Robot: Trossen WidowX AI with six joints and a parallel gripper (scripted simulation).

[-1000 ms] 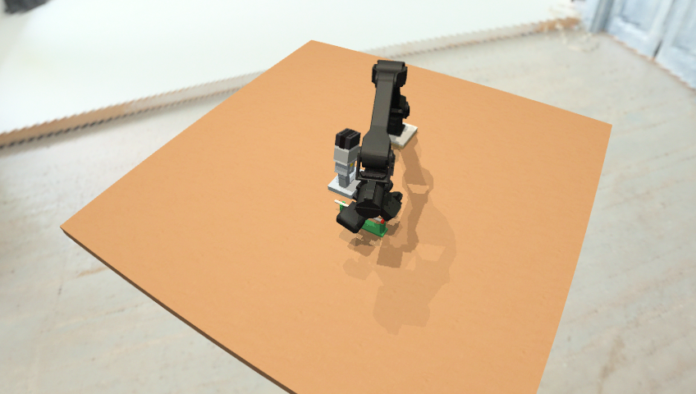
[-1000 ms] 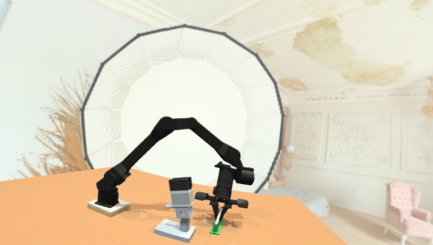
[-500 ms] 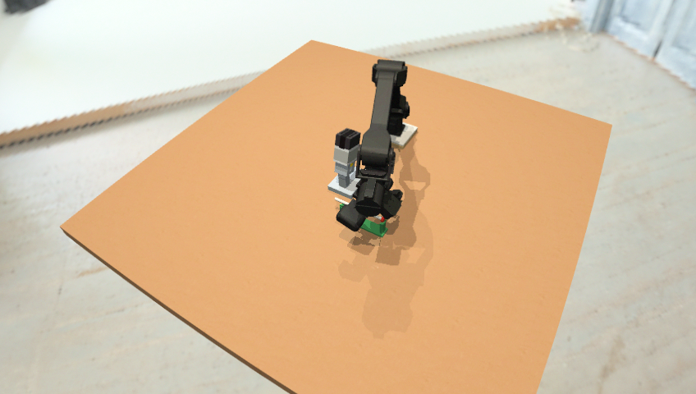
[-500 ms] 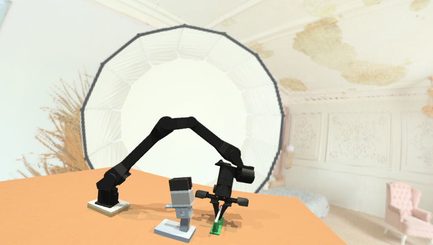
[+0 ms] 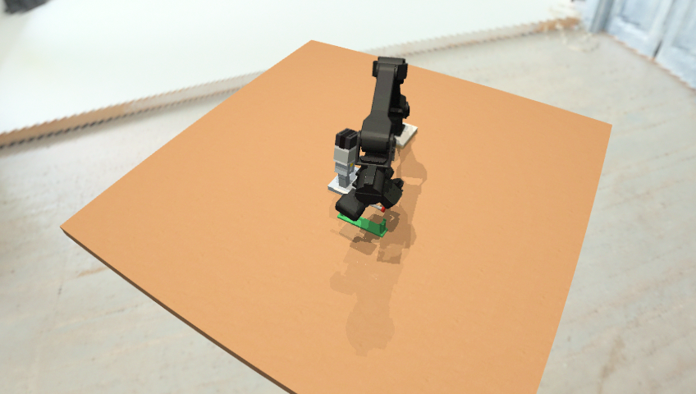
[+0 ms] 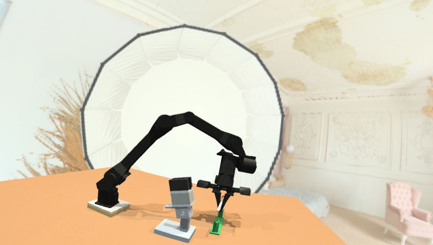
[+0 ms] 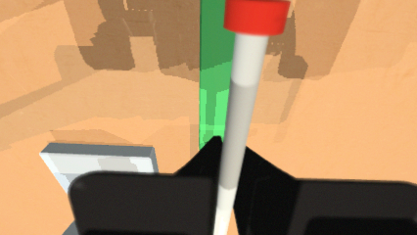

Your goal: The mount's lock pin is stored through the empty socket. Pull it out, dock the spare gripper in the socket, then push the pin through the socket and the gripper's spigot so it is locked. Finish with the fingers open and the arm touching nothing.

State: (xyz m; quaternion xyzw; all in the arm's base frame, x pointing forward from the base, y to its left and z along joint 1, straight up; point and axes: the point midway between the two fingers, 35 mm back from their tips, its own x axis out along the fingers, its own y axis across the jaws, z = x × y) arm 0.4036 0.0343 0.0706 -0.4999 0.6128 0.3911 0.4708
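The green pin rest lies 30 mm below my gripper tip and 10 mm to the left of it. Also, from my gripper tip: spare gripper: 130 mm behind, 80 mm to the right, 70 mm above; grey mount: 130 mm behind, 80 mm to the right, 10 mm below.
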